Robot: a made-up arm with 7 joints. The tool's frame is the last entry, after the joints.
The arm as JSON. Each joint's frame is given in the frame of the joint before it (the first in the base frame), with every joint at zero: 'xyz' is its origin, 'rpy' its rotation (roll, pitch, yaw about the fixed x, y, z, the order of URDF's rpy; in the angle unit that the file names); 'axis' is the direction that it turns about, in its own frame. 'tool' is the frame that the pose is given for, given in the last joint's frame.
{
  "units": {
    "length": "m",
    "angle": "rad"
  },
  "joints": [
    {
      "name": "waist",
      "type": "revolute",
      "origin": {
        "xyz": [
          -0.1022,
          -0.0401,
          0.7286
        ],
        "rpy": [
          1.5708,
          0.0,
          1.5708
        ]
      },
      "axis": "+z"
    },
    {
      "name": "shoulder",
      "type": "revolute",
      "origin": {
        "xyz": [
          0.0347,
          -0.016,
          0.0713
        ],
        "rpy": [
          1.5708,
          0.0,
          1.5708
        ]
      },
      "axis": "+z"
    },
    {
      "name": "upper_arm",
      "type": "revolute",
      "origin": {
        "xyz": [
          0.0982,
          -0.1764,
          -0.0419
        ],
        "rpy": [
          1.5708,
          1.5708,
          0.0
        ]
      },
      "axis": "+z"
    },
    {
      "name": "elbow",
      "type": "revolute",
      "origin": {
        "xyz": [
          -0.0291,
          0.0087,
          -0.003
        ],
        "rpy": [
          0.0,
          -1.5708,
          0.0
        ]
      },
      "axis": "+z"
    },
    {
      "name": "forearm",
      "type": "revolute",
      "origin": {
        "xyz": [
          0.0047,
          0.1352,
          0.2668
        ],
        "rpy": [
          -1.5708,
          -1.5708,
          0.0
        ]
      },
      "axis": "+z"
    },
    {
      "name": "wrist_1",
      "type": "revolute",
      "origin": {
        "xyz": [
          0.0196,
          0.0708,
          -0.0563
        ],
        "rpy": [
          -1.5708,
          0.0,
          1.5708
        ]
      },
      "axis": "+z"
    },
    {
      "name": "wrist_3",
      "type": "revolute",
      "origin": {
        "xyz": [
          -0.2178,
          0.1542,
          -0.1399
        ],
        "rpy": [
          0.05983,
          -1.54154,
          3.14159
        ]
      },
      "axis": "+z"
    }
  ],
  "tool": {
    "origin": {
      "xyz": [
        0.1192,
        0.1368,
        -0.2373
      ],
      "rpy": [
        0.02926,
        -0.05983,
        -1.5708
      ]
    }
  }
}
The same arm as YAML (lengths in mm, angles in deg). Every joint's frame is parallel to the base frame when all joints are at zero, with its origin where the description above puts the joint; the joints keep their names.
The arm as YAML. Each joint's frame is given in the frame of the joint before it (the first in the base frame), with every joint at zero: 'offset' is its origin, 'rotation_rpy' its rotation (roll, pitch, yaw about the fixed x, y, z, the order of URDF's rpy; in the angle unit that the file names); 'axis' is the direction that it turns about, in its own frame. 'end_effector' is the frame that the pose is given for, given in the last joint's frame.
length_unit: mm
angle_unit: deg
chain:
  - id: waist
    offset: [-102.2, -40.1, 728.6]
    rotation_rpy: [0.0, 0.0, 0.0]
    axis: "+x"
  - id: shoulder
    offset: [71.3, 34.7, -16.0]
    rotation_rpy: [0.0, 0.0, 0.0]
    axis: "+y"
  - id: upper_arm
    offset: [-176.4, -41.9, 98.2]
    rotation_rpy: [0.0, 0.0, 0.0]
    axis: "-x"
  - id: elbow
    offset: [3.0, 29.1, 8.7]
    rotation_rpy: [0.0, 0.0, 0.0]
    axis: "+y"
  - id: forearm
    offset: [-4.7, 266.8, 135.2]
    rotation_rpy: [0.0, 0.0, 0.0]
    axis: "+z"
  - id: wrist_1
    offset: [-70.8, 19.6, -56.3]
    rotation_rpy: [0.0, 0.0, 0.0]
    axis: "-y"
  - id: wrist_3
    offset: [217.8, 139.9, -154.2]
    rotation_rpy: [0.0, 0.0, 0.0]
    axis: [-0.997783, -0.0292, -0.059799]
end_effector:
  offset: [232.1, -112.5, 150.7]
  rotation_rpy: [180.0, 90.0, 0.0]

